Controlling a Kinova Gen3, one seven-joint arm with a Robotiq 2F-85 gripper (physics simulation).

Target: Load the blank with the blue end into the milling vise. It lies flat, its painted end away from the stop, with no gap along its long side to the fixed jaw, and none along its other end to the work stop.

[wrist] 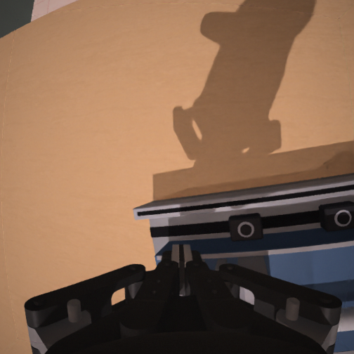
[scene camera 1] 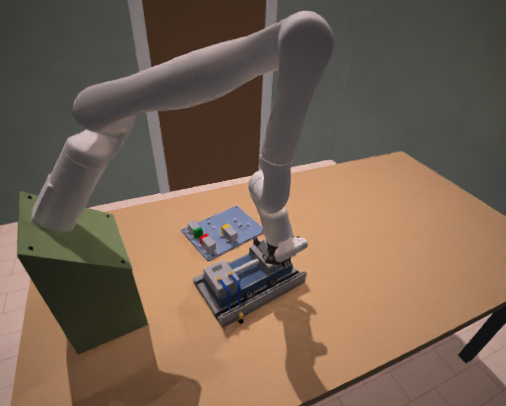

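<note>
The milling vise (scene camera 1: 219, 274) (wrist: 310, 262) stands on the table, with a grey block at its left end and a light rod running to the grey jaw part (scene camera 1: 259, 259) at its right end. My gripper (scene camera 1: 281, 262) (wrist: 180, 256) is shut with nothing between its fingertips. It points down at the right end of the vise, over the jaw area. The gripper hides most of the jaws, the work stop and the space between the jaws. The blank with the blue end does not show in either view, so its pose and any gaps cannot be told.
A blue board (scene camera 1: 220, 220) behind the vise holds blanks with green (scene camera 1: 198, 232), red (scene camera 1: 204, 238) and yellow (scene camera 1: 226, 228) ends. Blue hoses (scene camera 1: 228, 295) loop over the vise's front. A small black and yellow piece (scene camera 1: 241, 317) is at the front edge. The green pedestal (scene camera 1: 82, 295) stands left.
</note>
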